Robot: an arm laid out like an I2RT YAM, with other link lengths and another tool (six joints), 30 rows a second.
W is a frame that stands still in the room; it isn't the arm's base.
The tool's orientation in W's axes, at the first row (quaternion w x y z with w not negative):
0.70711 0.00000 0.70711 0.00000
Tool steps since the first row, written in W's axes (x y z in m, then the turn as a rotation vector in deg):
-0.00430 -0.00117 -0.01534 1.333 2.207 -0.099
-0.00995 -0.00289 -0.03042 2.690 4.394 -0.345
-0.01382 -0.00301 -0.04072 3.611 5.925 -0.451
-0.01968 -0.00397 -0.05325 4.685 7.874 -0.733
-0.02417 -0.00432 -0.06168 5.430 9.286 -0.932
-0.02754 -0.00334 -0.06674 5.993 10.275 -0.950
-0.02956 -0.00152 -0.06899 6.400 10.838 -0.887
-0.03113 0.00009 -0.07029 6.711 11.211 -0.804
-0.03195 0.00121 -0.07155 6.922 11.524 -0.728
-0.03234 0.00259 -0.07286 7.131 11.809 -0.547
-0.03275 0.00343 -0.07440 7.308 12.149 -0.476
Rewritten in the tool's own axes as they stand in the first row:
0.01534 -0.00117 -0.00430 0.099 2.207 1.333
0.03042 -0.00289 -0.00995 0.345 4.394 2.690
0.04072 -0.00301 -0.01382 0.451 5.925 3.611
0.05325 -0.00397 -0.01968 0.733 7.874 4.685
0.06168 -0.00432 -0.02417 0.932 9.286 5.430
0.06674 -0.00334 -0.02754 0.950 10.275 5.993
0.06899 -0.00152 -0.02956 0.887 10.838 6.400
0.07029 0.00009 -0.03113 0.804 11.211 6.711
0.07155 0.00121 -0.03195 0.728 11.524 6.922
0.07286 0.00259 -0.03234 0.547 11.809 7.131
0.07440 0.00343 -0.03275 0.476 12.149 7.308

